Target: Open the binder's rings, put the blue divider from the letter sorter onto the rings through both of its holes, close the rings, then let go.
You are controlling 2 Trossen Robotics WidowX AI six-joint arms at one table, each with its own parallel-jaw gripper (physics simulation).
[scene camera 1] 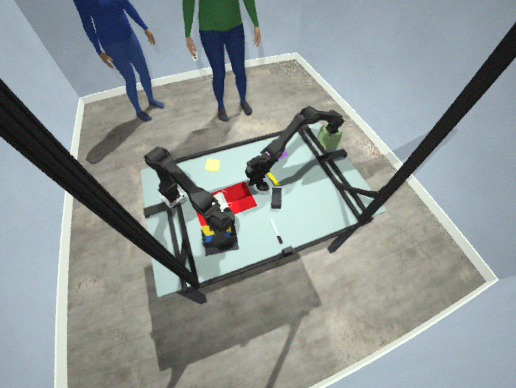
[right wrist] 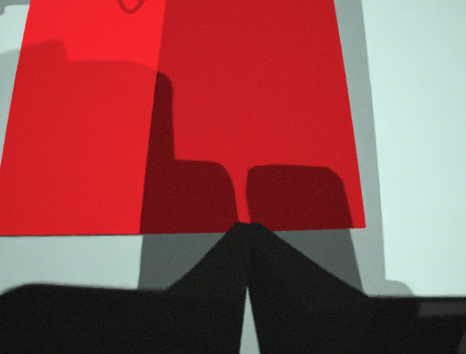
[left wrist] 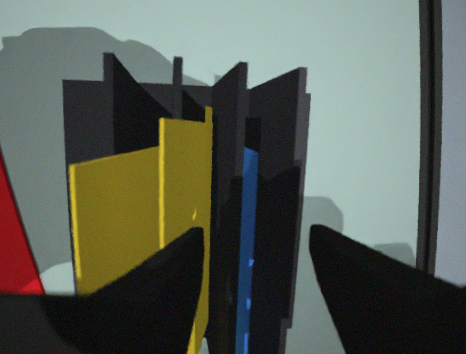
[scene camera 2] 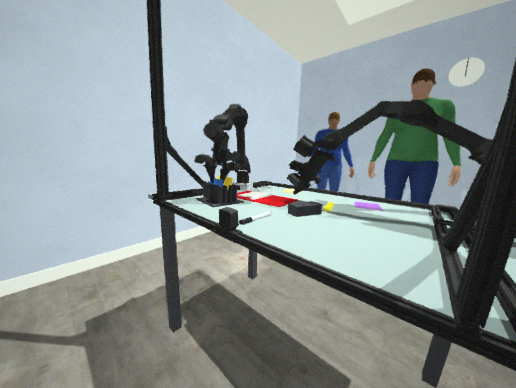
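Seen in the pictures: left gripper, fingertip midpoint: (left wrist: 256,237) (scene camera 2: 217,184); right gripper, fingertip midpoint: (scene camera 1: 249,185) (right wrist: 246,235) (scene camera 2: 294,194); left arm's base, link origin: (scene camera 1: 172,195) (scene camera 2: 242,182); right arm's base, link origin: (scene camera 1: 331,129).
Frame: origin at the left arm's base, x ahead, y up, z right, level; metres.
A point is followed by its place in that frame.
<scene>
The black letter sorter (scene camera 1: 220,247) @[x 0.007, y -0.031, z 0.384 m] (scene camera 2: 214,194) @[x 0.037, y -0.001, z 0.390 m] (left wrist: 85,110) @[x 0.121, y -0.031, z 0.332 m] holds yellow dividers (left wrist: 115,210) @[x 0.077, y 0.042, z 0.337 m] and the blue divider (left wrist: 248,200) @[x 0.060, y 0.053, z 0.376 m] (scene camera 2: 218,182) @[x 0.044, y 0.046, z 0.368 m], which stands upright in a slot. My left gripper (left wrist: 256,237) @[x 0.041, y 0.039, z 0.373 m] (scene camera 2: 217,175) @[x 0.041, y 0.039, z 0.373 m] is partly open and empty, low over the sorter; in the left wrist view the blue divider shows between its fingertips. The red binder (scene camera 1: 245,197) @[x 0.283, y -0.033, z 0.263 m] (scene camera 2: 275,200) @[x 0.257, y -0.034, z 0.244 m] (right wrist: 250,100) @[x 0.275, y -0.034, z 0.207 m] lies open on the table. Part of a ring (right wrist: 131,11) @[x 0.203, y -0.034, z 0.247 m] shows at the top of the right wrist view; whether the rings are open cannot be told. My right gripper (right wrist: 246,235) @[x 0.336, y 0.001, z 0.239 m] (scene camera 2: 297,190) @[x 0.336, y 0.001, z 0.239 m] is shut and empty above the binder's edge.
A dark box (scene camera 1: 276,198) @[x 0.382, y -0.002, z 0.395 m] (scene camera 2: 305,208) @[x 0.396, y -0.011, z 0.418 m], a yellow block (scene camera 1: 272,178) @[x 0.474, y -0.025, z 0.281 m] (scene camera 2: 328,206) @[x 0.475, y -0.021, z 0.313 m] and a marker (scene camera 1: 276,231) @[x 0.255, y -0.026, z 0.515 m] (scene camera 2: 256,217) @[x 0.258, y -0.029, z 0.520 m] lie right of the binder in scene camera 1. Yellow (scene camera 1: 212,165) @[x 0.291, y -0.027, z -0.032 m] and purple (scene camera 2: 368,205) @[x 0.650, y -0.036, z 0.153 m] notes lie farther back. Black frame rails edge the table.
</scene>
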